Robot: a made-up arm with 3 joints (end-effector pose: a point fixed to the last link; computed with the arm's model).
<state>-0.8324 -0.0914 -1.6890</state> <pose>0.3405 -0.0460 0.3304 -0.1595 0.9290 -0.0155</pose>
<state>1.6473 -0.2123 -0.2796</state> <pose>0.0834 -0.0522 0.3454 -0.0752 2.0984 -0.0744</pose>
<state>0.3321 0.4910 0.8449</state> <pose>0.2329 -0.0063 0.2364 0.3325 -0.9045 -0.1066</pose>
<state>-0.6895 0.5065 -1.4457</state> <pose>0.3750 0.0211 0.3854 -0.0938 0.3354 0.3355</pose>
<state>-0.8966 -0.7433 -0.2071</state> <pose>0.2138 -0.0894 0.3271 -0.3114 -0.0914 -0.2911</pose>
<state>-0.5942 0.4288 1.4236</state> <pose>0.3242 -0.0032 0.3035 0.4641 -2.3208 0.0473</pose>
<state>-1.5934 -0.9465 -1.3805</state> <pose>0.2535 -0.1125 0.3396 -0.0293 0.5491 -0.4928</pose>
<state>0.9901 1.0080 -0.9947</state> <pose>0.2584 0.0416 0.1897 0.5378 1.0781 0.1920</pose>
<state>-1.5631 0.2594 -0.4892</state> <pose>0.2891 -0.0048 0.4746 -0.0593 -1.2713 0.2723</pose>
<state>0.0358 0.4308 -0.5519</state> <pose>0.3066 -0.0064 0.2721 0.1704 0.2329 0.1643</pose>
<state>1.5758 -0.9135 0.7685</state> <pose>0.1649 -0.0782 0.4439 -0.3889 1.5429 0.2240</pose>
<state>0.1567 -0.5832 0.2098</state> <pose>0.1553 -0.0792 0.3182 -0.3227 0.4171 -0.0972</pose>
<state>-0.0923 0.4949 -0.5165</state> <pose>0.3237 0.0002 0.2928 0.1886 0.0196 0.2044</pose>
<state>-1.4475 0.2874 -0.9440</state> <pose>0.3099 0.0020 0.4770 -0.1289 -0.7305 0.2508</pose>
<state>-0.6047 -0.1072 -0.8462</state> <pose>0.3046 -0.0499 0.3181 -0.1135 0.3274 -0.0070</pose>
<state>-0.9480 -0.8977 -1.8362</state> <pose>0.2231 -0.1178 0.2902 -0.0623 1.5979 -0.5255</pose>
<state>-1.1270 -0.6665 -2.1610</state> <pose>0.2794 -0.1042 0.3007 -0.0257 1.5648 -0.3679</pose>
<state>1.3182 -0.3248 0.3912</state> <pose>0.1020 -0.0603 0.3537 -0.1524 1.1901 -0.0478</pose>
